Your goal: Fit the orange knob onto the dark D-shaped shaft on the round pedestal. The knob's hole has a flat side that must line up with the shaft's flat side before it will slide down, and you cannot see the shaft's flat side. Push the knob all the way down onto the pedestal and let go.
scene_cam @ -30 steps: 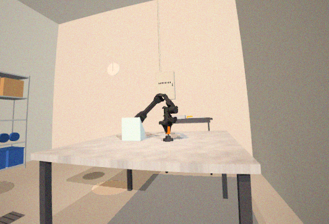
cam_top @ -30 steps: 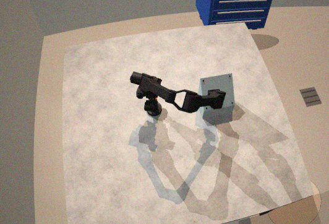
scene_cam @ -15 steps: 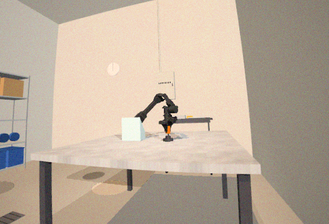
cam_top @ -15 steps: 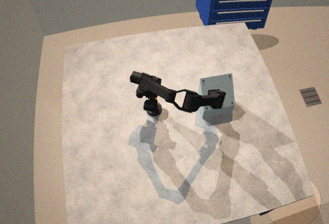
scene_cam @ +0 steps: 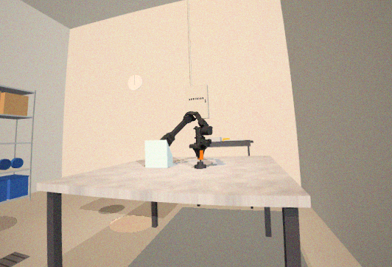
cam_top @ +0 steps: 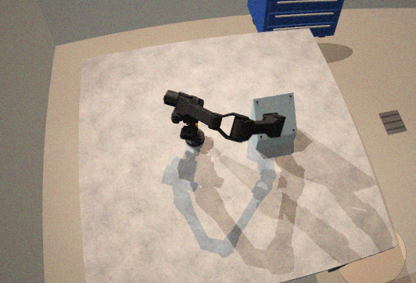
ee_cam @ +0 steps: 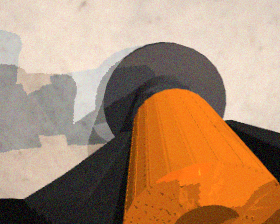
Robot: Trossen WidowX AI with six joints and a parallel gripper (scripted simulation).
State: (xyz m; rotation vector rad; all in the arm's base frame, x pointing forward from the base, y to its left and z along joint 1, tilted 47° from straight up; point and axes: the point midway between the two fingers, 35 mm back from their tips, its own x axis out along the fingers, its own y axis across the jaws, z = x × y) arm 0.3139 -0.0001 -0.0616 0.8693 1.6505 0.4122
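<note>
Now: gripper tip 20 mm below the orange knob. The rest, counted from my gripper tip: round pedestal: 40 mm below.
</note>
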